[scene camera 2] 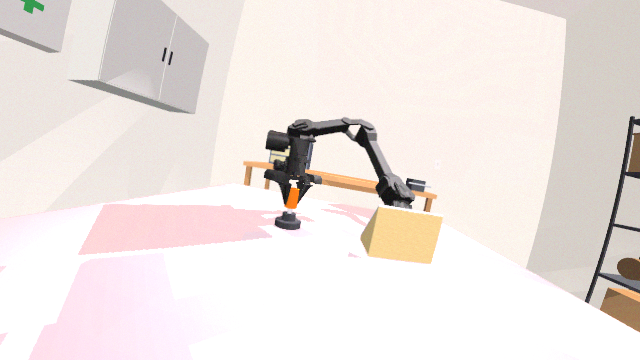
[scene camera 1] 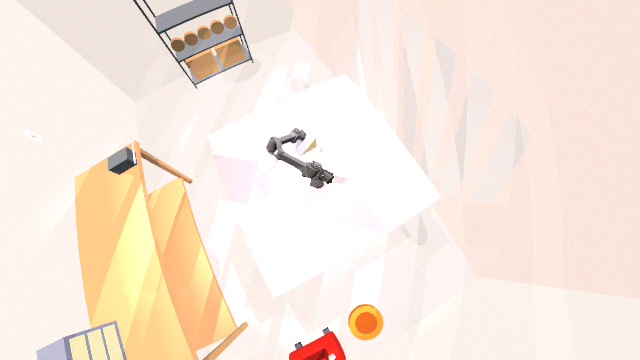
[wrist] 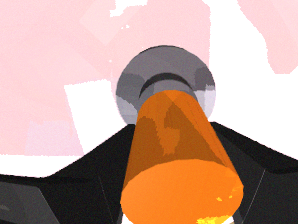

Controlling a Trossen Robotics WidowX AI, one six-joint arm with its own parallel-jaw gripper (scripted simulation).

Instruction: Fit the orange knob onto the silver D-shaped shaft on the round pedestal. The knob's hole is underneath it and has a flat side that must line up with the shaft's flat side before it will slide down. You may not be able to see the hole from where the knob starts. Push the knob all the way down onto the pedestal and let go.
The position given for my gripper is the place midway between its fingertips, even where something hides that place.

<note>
My gripper (scene camera 2: pixel 290 204) carries an orange knob (wrist: pixel 176 161). I also see a dark round pedestal (wrist: pixel 164 67).
My gripper shows as well in the wrist view (wrist: pixel 171 130).
</note>
